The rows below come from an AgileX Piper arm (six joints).
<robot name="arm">
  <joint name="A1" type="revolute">
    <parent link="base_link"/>
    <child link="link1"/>
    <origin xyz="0 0 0.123" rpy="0 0 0"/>
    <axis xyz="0 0 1"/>
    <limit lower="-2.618" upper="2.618"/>
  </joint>
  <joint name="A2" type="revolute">
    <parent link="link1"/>
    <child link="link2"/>
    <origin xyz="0 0 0" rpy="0 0 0"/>
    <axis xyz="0 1 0"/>
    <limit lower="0" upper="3.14"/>
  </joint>
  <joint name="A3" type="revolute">
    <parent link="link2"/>
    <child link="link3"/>
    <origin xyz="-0.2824 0 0.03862" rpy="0 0 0"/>
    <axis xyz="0 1 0"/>
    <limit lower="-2.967" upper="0"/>
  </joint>
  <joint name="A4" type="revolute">
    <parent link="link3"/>
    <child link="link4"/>
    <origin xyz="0.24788 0 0.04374" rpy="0 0 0"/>
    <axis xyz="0.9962 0 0.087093"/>
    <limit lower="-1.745" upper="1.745"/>
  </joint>
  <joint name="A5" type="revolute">
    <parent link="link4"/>
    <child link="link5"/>
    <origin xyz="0 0 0" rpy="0 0 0"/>
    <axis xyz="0 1 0"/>
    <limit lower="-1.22" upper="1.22"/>
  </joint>
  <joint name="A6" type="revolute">
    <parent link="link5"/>
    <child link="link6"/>
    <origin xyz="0.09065 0 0.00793" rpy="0 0 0"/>
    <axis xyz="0.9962 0 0.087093"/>
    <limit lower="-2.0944" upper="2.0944"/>
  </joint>
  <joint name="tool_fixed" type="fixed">
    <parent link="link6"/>
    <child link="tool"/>
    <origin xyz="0 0 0" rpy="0 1.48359 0"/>
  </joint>
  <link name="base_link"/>
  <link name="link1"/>
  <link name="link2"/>
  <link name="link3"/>
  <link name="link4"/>
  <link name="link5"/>
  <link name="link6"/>
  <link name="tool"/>
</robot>
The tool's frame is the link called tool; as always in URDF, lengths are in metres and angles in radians.
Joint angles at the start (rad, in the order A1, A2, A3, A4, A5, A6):
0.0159, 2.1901, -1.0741, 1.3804, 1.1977, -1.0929
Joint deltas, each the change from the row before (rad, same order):
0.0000, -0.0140, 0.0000, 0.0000, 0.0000, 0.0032
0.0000, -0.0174, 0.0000, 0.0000, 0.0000, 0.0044
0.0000, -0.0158, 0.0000, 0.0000, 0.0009, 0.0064
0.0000, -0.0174, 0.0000, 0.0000, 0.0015, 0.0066
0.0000, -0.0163, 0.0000, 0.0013, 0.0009, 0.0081
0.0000, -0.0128, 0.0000, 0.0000, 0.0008, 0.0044
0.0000, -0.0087, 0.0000, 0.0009, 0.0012, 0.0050
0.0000, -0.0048, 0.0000, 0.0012, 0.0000, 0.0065
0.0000, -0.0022, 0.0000, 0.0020, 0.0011, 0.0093
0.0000, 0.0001, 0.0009, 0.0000, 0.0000, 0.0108
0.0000, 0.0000, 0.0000, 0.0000, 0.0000, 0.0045
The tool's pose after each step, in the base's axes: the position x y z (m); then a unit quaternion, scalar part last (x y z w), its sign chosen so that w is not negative. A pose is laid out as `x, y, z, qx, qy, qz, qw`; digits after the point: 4 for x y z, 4 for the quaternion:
0.3460, 0.0887, 0.0952, -0.0377, 0.8366, 0.5450, 0.0414
0.3464, 0.0887, 0.1013, -0.0406, 0.8362, 0.5448, 0.0474
0.3467, 0.0888, 0.1068, -0.0423, 0.8357, 0.5451, 0.0521
0.3468, 0.0888, 0.1130, -0.0445, 0.8349, 0.5456, 0.0573
0.3470, 0.0889, 0.1188, -0.0453, 0.8342, 0.5461, 0.0620
0.3470, 0.0889, 0.1233, -0.0470, 0.8336, 0.5463, 0.0659
0.3469, 0.0889, 0.1265, -0.0472, 0.8330, 0.5470, 0.0681
0.3470, 0.0890, 0.1282, -0.0454, 0.8328, 0.5474, 0.0686
0.3470, 0.0890, 0.1291, -0.0416, 0.8324, 0.5485, 0.0672
0.3468, 0.0890, 0.1289, -0.0368, 0.8326, 0.5489, 0.0638
0.3468, 0.0890, 0.1289, -0.0350, 0.8327, 0.5490, 0.0626

